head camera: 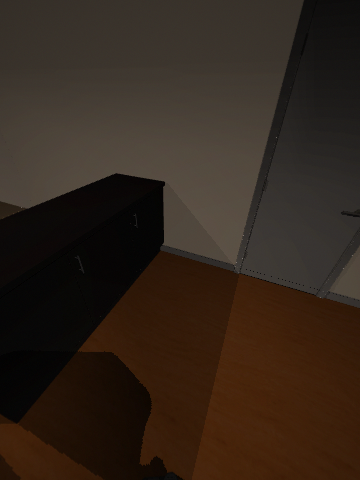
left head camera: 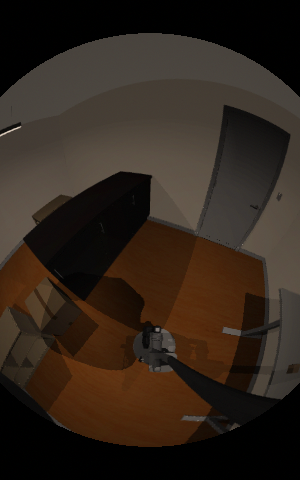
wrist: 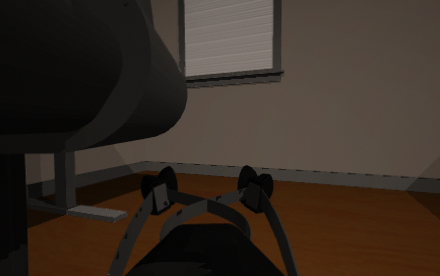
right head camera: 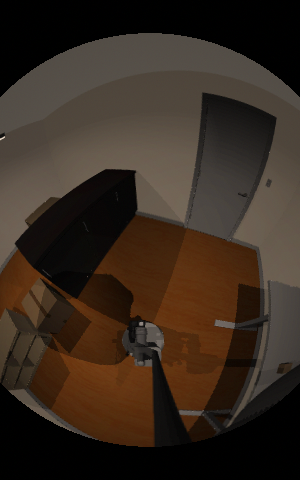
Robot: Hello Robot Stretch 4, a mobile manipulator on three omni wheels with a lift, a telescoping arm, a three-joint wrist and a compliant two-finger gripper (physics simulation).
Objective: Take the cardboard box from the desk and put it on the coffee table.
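Places are measured from the robot's base along level axes (x right, y ahead, z up), in metres.
Where they show: gripper, fingertip midpoint: (left head camera: 145,362) (wrist: 208,181) (right head camera: 132,356).
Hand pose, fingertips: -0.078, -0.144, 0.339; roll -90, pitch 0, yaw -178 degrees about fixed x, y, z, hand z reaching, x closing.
After its pixels a point has its place, as x, y, z.
A small brown box (left head camera: 293,368) (right head camera: 284,368) sits on the light grey desk (left head camera: 290,335) {0.839, -0.120, 0.922} (right head camera: 287,320) {0.933, -0.076, 0.922} at the right edge of both side head views. A leg and foot of the desk show at the left of the wrist view. My gripper (wrist: 208,181) {-0.078, -0.144, 0.339} is open in the wrist view, its two dark fingertips well apart with no object between them, and the box does not show there. A low light-brown piece of furniture (left head camera: 52,206) {-2.147, 1.936, 0.423} (right head camera: 42,209) {-2.187, 1.939, 0.422} stands behind the black cabinet, mostly hidden; I cannot tell whether it is the coffee table.
A long black cabinet (head camera: 125,235) {-0.407, 1.426, 0.636} (left head camera: 120,220) {-0.462, 1.296, 0.555} (right head camera: 105,220) {-0.466, 1.288, 0.518} stands at the left. A beige boxy piece (left head camera: 55,310) {-0.975, 0.160, 0.378} (right head camera: 47,307) {-0.995, 0.170, 0.379} and an open shelf unit (left head camera: 12,330) {-1.306, -0.252, 0.583} (right head camera: 10,325) {-1.330, -0.202, 0.582} stand at the lower left. A grey door (head camera: 300,190) {0.984, 1.586, 0.995} (left head camera: 240,185) {1.064, 1.552, 1.085} (right head camera: 227,175) {1.086, 1.542, 1.066} is shut in the wall.
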